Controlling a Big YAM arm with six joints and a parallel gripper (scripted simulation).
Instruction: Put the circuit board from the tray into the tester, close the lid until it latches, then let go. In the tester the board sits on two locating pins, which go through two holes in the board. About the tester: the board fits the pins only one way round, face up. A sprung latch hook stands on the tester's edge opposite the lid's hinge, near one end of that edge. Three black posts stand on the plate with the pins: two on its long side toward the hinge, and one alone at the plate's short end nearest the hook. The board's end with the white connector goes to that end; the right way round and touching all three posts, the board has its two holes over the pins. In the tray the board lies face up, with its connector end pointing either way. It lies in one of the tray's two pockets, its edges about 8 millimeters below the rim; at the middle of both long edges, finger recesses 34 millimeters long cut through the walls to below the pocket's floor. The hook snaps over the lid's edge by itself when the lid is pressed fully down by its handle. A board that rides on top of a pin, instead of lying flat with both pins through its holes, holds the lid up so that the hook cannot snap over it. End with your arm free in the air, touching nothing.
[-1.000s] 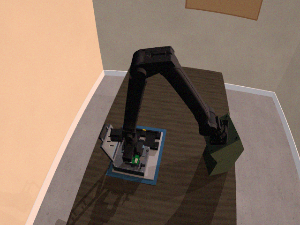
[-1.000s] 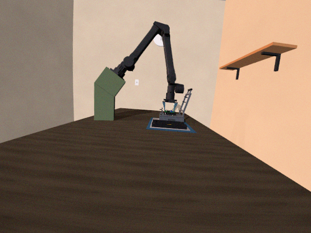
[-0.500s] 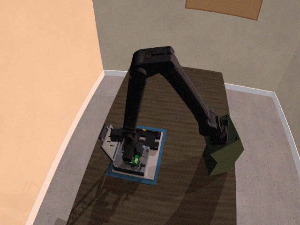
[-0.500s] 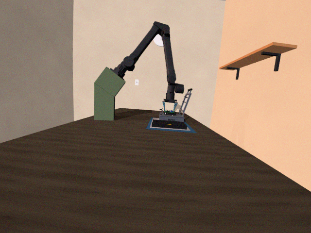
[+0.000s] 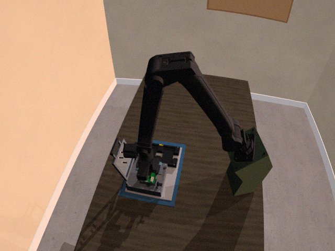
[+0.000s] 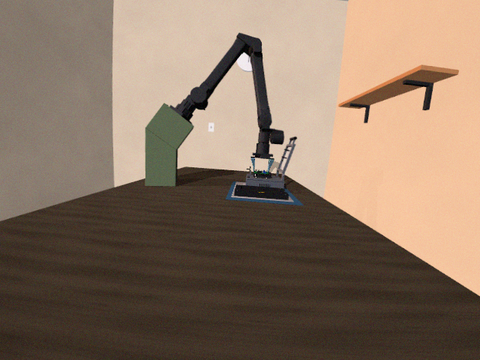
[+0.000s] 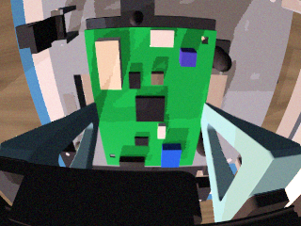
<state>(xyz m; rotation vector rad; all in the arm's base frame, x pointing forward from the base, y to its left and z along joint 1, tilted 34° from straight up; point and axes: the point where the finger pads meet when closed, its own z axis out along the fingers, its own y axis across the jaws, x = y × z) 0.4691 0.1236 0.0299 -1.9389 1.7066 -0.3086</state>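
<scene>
Right now my hand is right at the green circuit board. Also, from my hand: black latch hook (7 cm behind, 4 cm to the left); then tester lid (12 cm ahead, 9 cm above, 2 cm to the left).
</scene>
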